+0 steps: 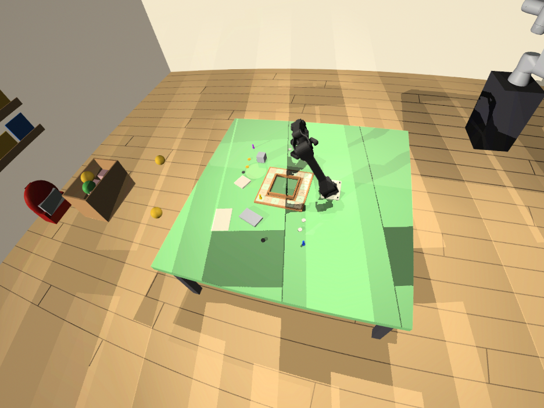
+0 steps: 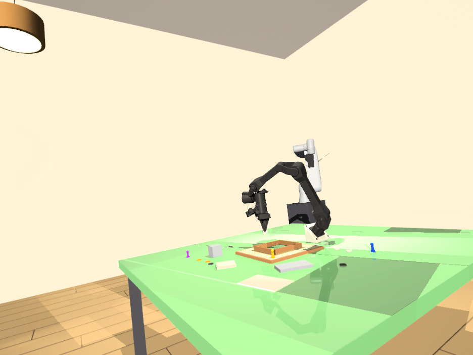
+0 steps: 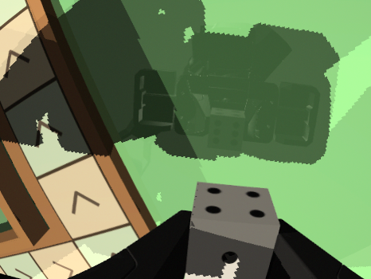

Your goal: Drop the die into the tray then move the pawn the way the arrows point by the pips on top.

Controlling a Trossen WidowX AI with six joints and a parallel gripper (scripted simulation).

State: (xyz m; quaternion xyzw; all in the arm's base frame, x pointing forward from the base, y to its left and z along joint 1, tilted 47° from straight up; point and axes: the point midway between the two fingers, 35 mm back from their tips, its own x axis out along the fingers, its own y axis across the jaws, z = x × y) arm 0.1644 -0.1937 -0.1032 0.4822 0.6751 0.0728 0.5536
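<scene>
The yellow pawn is 290 mm to the left of my gripper tip, 220 mm ahead of it and 40 mm below it. From my gripper tip the other things lie so: small white block (370 mm ahead, 160 mm to the left, 60 mm below); then dice tray (190 mm to the left, 100 mm ahead, 60 mm below); then white die (right at my gripper tip).
</scene>
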